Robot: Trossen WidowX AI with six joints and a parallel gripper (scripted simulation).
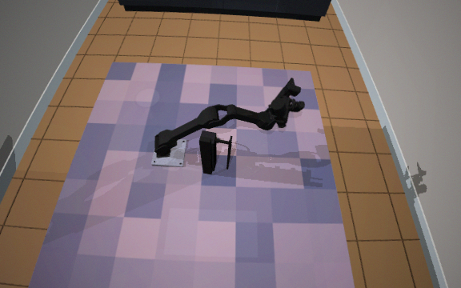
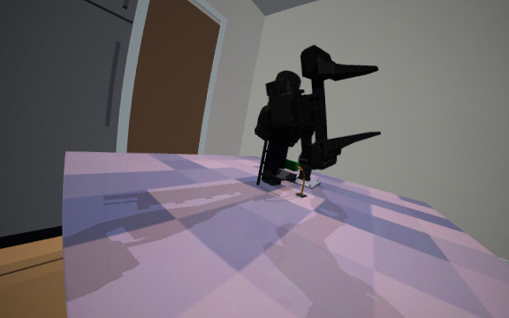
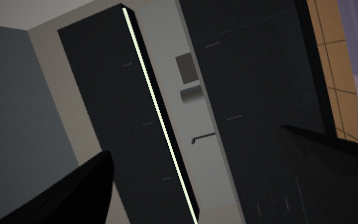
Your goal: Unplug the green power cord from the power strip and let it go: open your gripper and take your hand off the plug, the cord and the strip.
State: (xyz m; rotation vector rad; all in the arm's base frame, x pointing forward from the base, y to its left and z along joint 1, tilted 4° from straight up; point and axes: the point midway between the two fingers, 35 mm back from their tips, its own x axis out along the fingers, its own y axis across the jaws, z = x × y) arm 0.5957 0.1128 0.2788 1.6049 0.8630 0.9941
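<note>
Now: gripper tip 390 mm past the green plug, 190 mm to the left of it and 150 mm above it. Also, from my gripper tip: thin black upright bar (330 mm behind, 270 mm to the right, 130 mm below).
</note>
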